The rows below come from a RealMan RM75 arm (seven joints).
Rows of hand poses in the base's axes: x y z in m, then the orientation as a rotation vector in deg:
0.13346 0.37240 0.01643 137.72 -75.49 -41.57
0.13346 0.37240 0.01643 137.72 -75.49 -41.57
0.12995 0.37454 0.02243 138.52 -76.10 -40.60
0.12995 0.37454 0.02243 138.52 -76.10 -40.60
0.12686 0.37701 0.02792 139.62 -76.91 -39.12
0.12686 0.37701 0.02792 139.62 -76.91 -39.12
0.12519 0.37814 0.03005 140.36 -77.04 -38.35
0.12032 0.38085 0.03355 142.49 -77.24 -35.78
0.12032 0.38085 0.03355 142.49 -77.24 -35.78
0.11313 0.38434 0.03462 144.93 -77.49 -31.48
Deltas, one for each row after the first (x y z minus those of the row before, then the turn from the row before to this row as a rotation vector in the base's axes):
0.00000 0.00000 0.00000 0.00 0.00 0.00
-0.00351 0.00214 0.00600 0.21 -1.07 -0.16
0.00000 0.00000 0.00000 0.00 0.00 0.00
-0.00309 0.00247 0.00549 0.23 -1.53 -0.18
0.00000 0.00000 0.00000 0.00 0.00 0.00
-0.00167 0.00113 0.00213 0.20 -0.80 0.12
-0.00487 0.00271 0.00350 0.38 -2.41 0.51
0.00000 0.00000 0.00000 0.00 0.00 0.00
-0.00719 0.00349 0.00107 -0.12 -3.45 0.71

